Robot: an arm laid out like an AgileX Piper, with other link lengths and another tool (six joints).
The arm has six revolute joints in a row. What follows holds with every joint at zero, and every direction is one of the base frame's. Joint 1 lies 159.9 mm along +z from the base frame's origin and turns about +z. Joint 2 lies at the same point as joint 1 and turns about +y. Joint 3 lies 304.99 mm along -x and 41.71 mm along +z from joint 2 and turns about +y. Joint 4 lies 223.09 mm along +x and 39.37 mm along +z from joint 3 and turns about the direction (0.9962, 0, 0.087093). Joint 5 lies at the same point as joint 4 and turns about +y. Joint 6 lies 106.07 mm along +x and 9.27 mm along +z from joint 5 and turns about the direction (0.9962, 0, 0.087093). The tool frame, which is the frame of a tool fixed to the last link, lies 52.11 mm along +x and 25 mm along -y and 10.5 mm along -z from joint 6; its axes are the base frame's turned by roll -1.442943, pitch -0.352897 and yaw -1.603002 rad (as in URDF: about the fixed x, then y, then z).
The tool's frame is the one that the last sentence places.
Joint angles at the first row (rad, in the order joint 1, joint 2, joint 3, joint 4, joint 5, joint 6):
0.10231 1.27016 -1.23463 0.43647 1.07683 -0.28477
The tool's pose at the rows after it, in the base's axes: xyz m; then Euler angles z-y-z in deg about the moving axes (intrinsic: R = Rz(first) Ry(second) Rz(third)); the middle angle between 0 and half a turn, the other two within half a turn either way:
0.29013, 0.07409, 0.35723, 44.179, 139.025, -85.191
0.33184, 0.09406, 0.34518, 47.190, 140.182, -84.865
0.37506, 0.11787, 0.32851, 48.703, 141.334, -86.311
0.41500, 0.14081, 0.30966, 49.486, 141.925, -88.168
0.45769, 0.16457, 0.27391, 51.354, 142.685, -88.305
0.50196, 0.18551, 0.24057, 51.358, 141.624, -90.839
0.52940, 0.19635, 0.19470, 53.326, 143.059, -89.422
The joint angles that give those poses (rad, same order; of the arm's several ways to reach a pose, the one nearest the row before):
0.13228 1.43028 -1.37582 0.44401 1.07291 -0.30935
0.17700 1.58610 -1.50106 0.43961 1.06344 -0.31909
0.22709 1.75077 -1.64945 0.41490 1.05296 -0.31916
0.26465 1.90952 -1.80985 0.39344 1.05212 -0.32110
0.29015 2.10181 -1.98942 0.38978 1.05307 -0.33165
0.30440 2.30990 -2.23898 0.38611 1.07097 -0.34887
0.30712 2.51277 -2.47696 0.37818 1.13515 -0.33459

